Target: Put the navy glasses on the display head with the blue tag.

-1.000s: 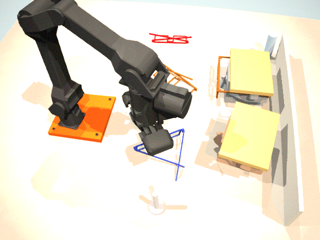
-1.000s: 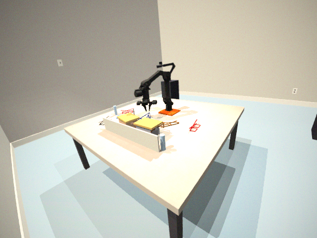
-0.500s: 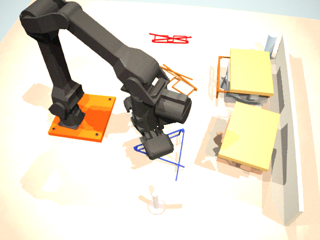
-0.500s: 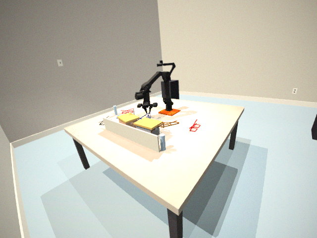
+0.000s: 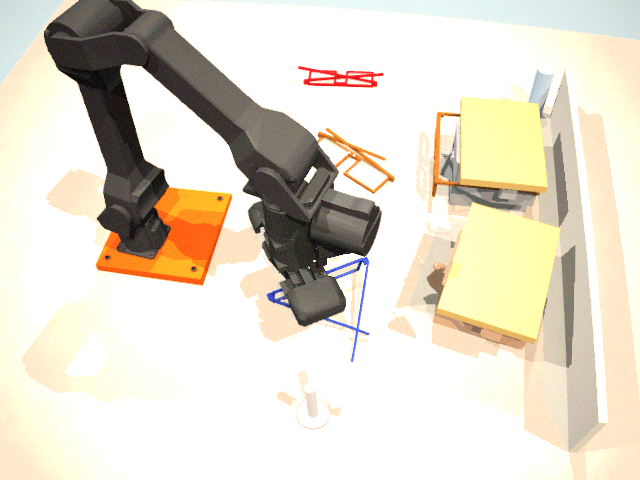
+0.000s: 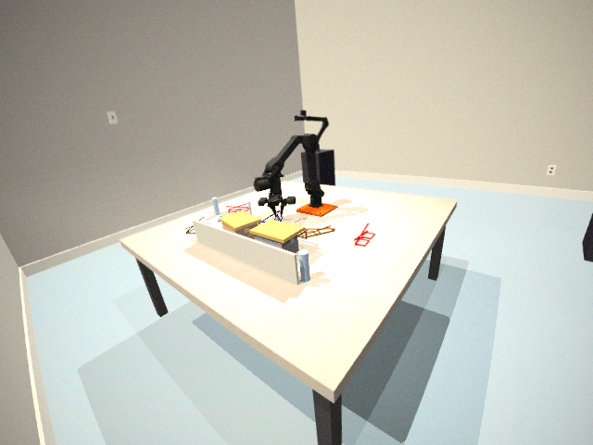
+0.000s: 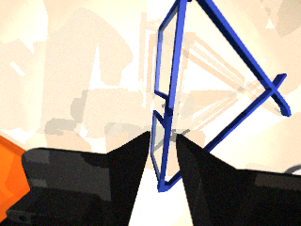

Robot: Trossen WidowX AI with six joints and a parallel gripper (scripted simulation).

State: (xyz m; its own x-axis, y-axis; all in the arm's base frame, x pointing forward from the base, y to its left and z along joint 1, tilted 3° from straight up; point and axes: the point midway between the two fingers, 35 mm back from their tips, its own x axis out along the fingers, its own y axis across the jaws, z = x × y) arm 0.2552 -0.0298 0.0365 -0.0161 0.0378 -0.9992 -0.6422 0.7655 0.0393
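Right now my gripper tip is 70 mm short of the white post and 160 mm to the left of it. From my gripper tip the other things lie so: display head 230 mm ahead, 50 mm to the left, 40 mm above; white wall panel 350 mm ahead, 170 mm to the left, 30 mm above.
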